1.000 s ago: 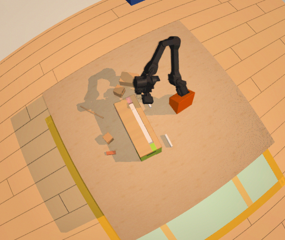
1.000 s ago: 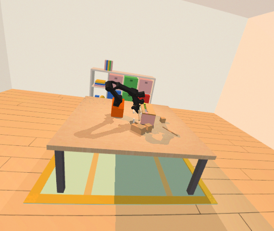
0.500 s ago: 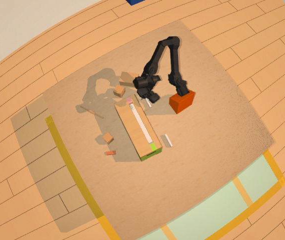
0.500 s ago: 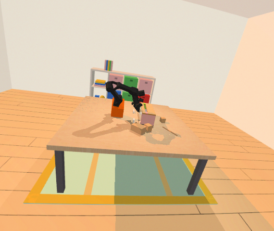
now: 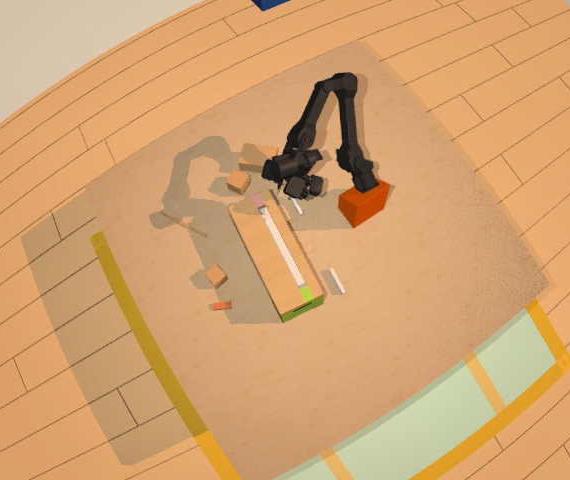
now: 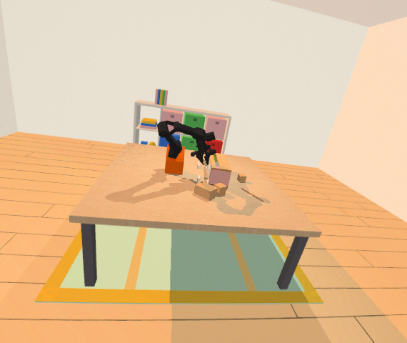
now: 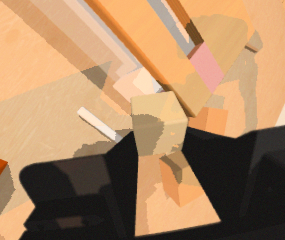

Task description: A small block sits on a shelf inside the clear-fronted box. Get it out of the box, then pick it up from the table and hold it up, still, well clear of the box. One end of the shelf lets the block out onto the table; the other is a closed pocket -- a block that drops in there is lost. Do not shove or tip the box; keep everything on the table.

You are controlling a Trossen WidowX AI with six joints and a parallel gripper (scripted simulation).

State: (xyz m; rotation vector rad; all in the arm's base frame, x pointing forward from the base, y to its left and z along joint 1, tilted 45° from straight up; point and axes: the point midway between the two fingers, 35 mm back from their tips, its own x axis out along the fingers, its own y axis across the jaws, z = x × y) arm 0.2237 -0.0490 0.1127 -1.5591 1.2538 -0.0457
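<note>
Now: gripper tip 10 mm to the right of the tan block and 10 mm below it. Also, from my gripper tip: thin stick (340 mm ahead, 120 mm to the right, 130 mm below); wooden box (80 mm ahead, 160 mm to the left, 70 mm below).
</note>
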